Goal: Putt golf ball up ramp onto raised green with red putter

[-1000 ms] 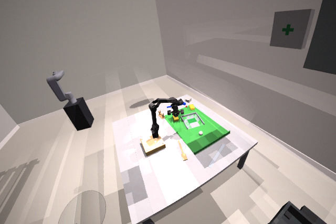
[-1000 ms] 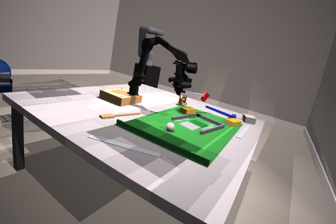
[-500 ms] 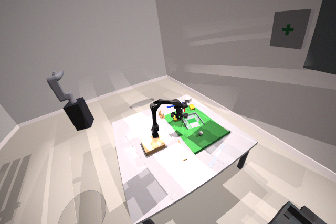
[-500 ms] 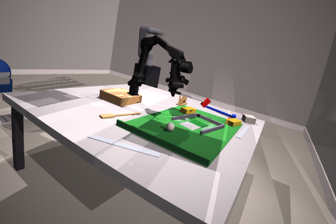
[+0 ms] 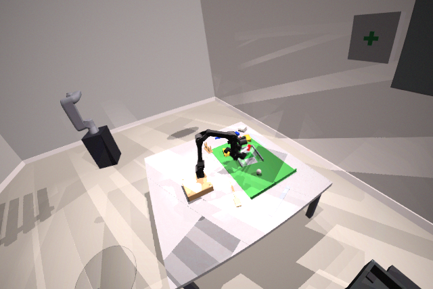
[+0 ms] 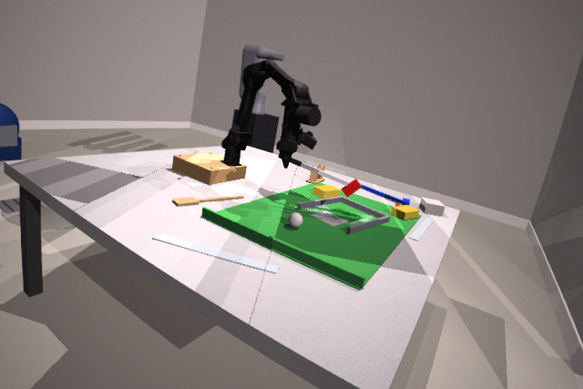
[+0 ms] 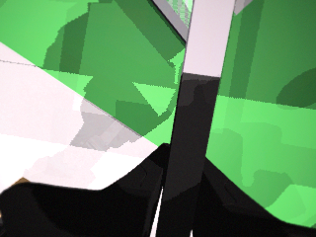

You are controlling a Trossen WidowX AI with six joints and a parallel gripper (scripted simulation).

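Right now my gripper tip is 11 cm past the wooden spatula, 23 cm to the left of it and 13 cm above it. From my gripper tip the other things lie so: wooden stand 16 cm behind, 42 cm to the left, 10 cm below; then white golf ball 16 cm ahead, 10 cm to the right, 11 cm below; then green mat 16 cm ahead, 9 cm to the left, 13 cm below.
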